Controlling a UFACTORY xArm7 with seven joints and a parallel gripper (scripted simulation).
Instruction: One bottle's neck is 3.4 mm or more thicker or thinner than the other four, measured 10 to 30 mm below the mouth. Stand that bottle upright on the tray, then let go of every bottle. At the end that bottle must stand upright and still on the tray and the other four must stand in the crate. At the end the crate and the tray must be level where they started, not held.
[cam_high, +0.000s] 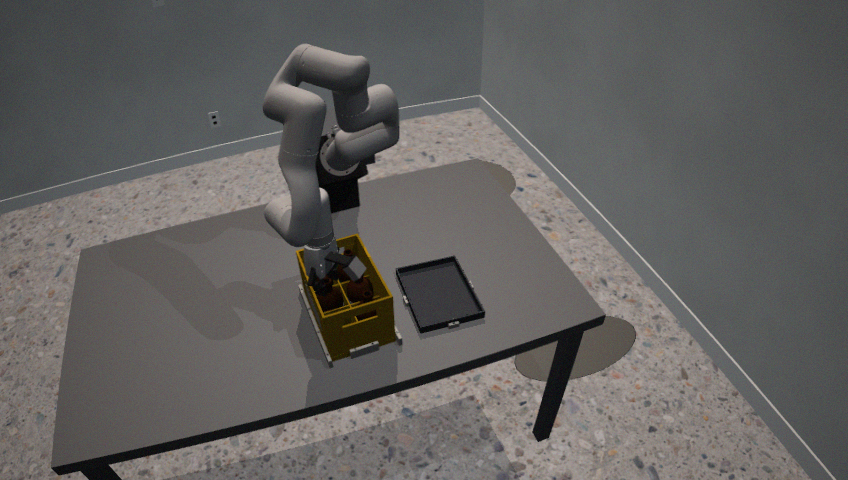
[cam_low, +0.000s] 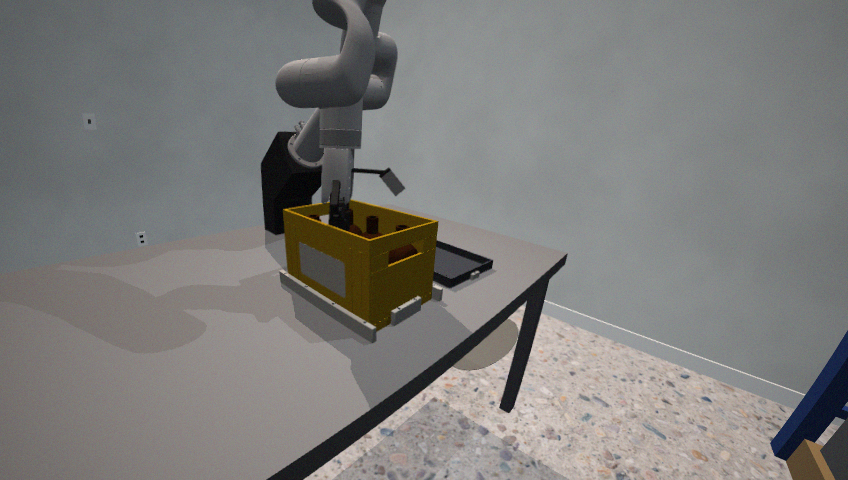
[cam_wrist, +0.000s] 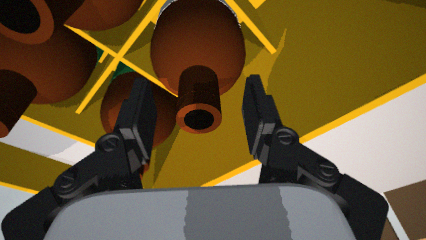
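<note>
Right now my hand is 1 cm short of the yellow crate, 4 cm to the right of it and 7 cm above it. From my hand the other things lie so: black tray 10 cm ahead, 30 cm to the left, 15 cm below.
</note>
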